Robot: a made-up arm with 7 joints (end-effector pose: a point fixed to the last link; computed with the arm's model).
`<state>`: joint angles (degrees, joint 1 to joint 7).
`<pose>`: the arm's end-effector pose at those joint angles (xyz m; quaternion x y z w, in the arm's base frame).
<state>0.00 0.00 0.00 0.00 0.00 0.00 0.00</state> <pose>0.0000 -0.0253 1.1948 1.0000 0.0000 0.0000 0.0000</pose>
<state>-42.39 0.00 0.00 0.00 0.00 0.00 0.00</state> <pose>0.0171 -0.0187 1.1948 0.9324 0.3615 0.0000 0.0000</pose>
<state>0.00 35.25 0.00 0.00 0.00 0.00 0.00</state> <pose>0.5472 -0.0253 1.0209 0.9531 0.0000 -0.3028 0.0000</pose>
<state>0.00 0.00 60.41 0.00 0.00 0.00 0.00</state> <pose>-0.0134 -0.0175 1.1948 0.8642 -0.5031 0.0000 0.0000</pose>
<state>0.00 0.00 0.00 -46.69 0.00 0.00 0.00</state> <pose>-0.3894 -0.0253 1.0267 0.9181 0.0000 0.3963 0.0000</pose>
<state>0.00 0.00 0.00 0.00 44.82 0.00 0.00</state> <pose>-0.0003 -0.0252 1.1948 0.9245 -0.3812 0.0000 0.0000</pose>
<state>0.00 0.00 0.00 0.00 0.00 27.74 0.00</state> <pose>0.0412 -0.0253 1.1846 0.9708 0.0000 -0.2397 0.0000</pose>
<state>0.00 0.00 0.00 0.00 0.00 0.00 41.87</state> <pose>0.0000 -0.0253 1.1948 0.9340 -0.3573 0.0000 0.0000</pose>
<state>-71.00 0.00 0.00 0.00 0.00 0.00 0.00</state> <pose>0.0239 -0.0082 1.1948 0.8141 0.5807 0.0000 0.0000</pose>
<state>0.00 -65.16 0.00 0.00 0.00 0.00 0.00</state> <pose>-0.8605 -0.0253 0.6449 0.8426 0.0000 0.5385 0.0000</pose>
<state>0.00 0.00 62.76 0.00 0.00 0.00 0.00</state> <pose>-0.0137 -0.0169 1.1948 0.8537 -0.5207 0.0000 0.0000</pose>
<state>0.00 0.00 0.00 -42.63 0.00 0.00 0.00</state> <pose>-0.3625 -0.0253 1.0534 0.9316 0.0000 0.3635 0.0000</pose>
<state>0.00 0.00 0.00 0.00 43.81 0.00 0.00</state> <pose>-0.0003 -0.0252 1.1948 0.9278 -0.3731 0.0000 0.0000</pose>
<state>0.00 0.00 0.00 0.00 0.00 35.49 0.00</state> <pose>0.0514 -0.0253 1.1783 0.9524 0.0000 -0.3048 0.0000</pose>
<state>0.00 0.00 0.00 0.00 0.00 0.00 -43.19</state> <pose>0.0000 -0.0253 1.1948 0.9298 0.3680 0.0000 0.0000</pose>
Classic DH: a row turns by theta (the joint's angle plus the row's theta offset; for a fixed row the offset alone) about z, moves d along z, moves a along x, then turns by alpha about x. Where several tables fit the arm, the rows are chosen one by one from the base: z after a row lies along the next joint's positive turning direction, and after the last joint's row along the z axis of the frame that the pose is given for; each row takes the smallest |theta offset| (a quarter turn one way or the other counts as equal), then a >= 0, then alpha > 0; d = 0 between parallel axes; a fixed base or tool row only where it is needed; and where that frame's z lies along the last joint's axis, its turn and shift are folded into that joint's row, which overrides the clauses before.
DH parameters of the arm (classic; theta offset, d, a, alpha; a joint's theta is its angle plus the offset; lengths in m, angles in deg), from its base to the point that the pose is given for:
base (fixed): 0 0 0 180
joint 1: 0 -0.2466 0 90
joint 2: 0 -0.0099 0 -90
joint 3: 0 -0.413 0 90
joint 4: 0 -0.015 0 -90
joint 5: 0 -0.4466 0 90
joint 6: 0 -0.0004 0 -90
joint 7: 0 -0.0886 0 0

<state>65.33 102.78 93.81 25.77 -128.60 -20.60 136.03</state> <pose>0.1323 -0.8985 0.1058 -0.1838 -0.7327 -0.6546 0.0289</pose>
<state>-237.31 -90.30 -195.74 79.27 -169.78 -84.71 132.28</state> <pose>0.1319 0.4024 -0.2094 -0.3925 -0.4394 -0.7810 0.2073</pose>
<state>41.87 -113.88 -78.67 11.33 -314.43 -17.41 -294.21</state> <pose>-0.5923 0.6316 -0.1208 0.3569 -0.2785 0.8874 0.0876</pose>
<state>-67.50 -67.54 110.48 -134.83 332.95 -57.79 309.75</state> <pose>-0.2668 0.1176 0.3086 0.1951 -0.3110 0.5290 0.7651</pose>
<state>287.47 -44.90 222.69 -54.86 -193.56 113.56 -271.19</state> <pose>0.1733 -0.2622 0.8752 0.4997 0.1019 -0.3893 0.7670</pose>
